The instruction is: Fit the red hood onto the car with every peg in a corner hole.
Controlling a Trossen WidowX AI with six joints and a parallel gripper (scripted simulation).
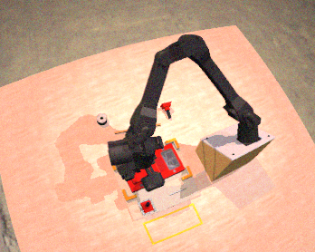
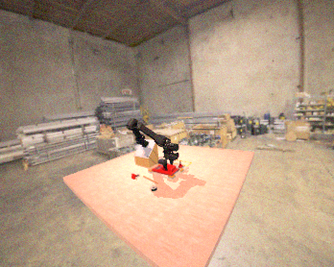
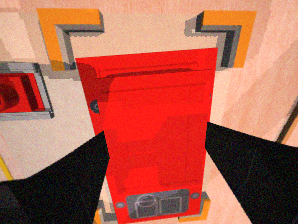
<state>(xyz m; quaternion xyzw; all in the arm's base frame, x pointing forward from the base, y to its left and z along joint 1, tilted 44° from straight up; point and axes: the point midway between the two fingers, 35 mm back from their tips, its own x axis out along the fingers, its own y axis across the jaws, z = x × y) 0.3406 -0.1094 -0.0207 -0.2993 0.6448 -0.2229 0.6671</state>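
The red hood lies 10 mm above my gripper tip. Round my gripper tip: white wheel (240 mm to the right, 70 mm ahead, 30 mm below); thin wooden rod (170 mm to the right, 50 mm behind, 30 mm below).
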